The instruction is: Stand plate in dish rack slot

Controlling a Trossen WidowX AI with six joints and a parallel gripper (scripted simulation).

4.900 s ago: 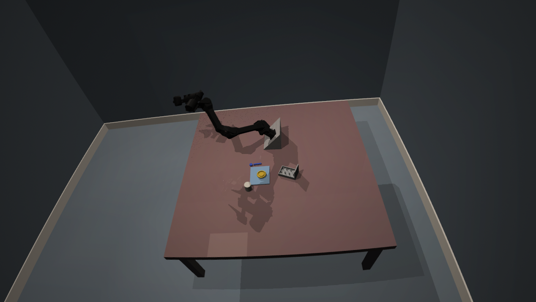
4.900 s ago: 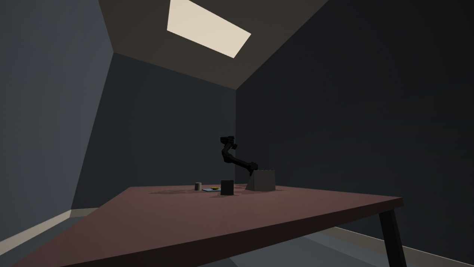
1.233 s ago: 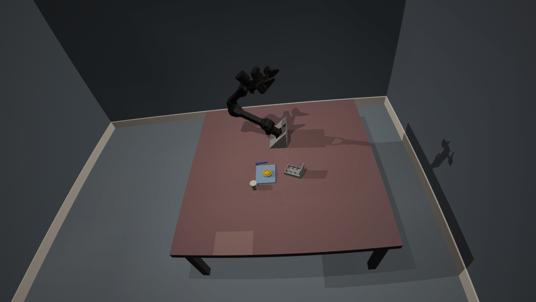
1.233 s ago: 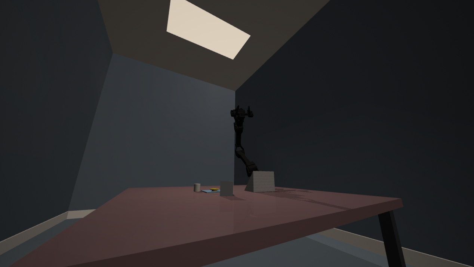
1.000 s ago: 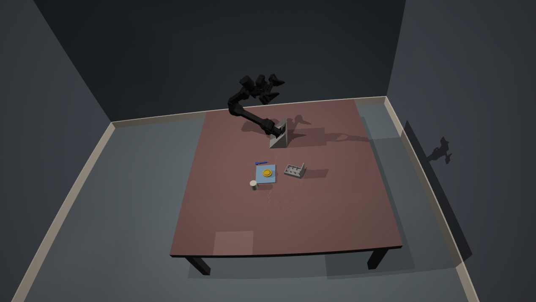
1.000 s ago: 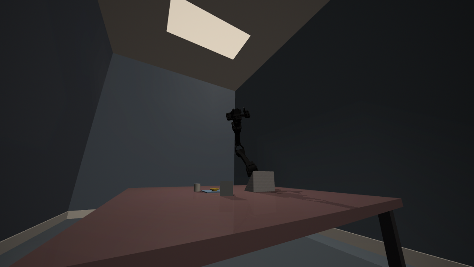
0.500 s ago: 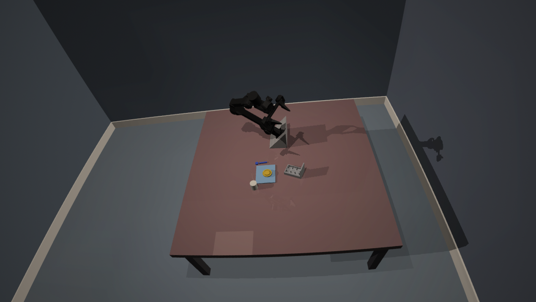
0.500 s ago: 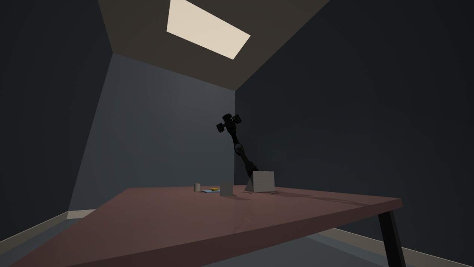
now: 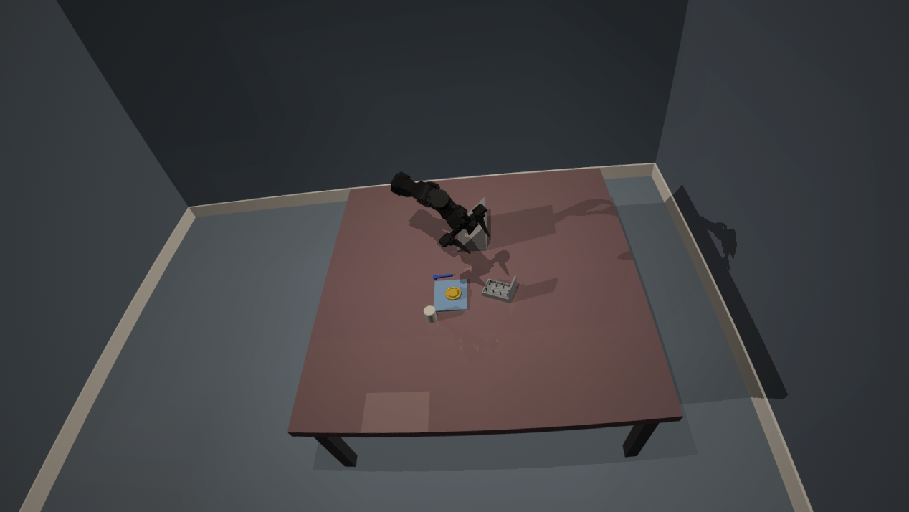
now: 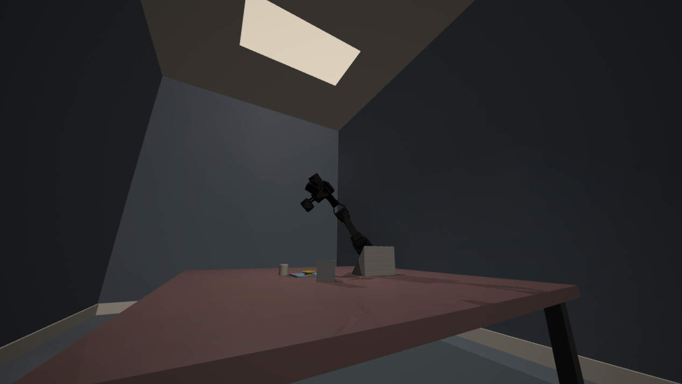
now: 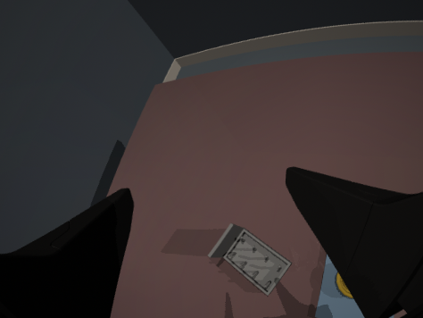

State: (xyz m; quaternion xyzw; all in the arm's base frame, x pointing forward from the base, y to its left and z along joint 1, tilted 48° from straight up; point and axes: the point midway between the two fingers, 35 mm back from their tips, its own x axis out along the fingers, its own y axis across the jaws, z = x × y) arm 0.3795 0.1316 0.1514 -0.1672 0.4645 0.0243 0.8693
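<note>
Now: gripper tip 70 mm past the yellow plate, 120 mm to the left of it and 310 mm above it. Also, from my gripper tip: white cup (20 mm ahead, 220 mm to the right, 310 mm below); then blue mat (70 mm behind, 130 mm to the right, 330 mm below); then grey dish rack (50 mm behind, 60 mm to the left, 310 mm below).
</note>
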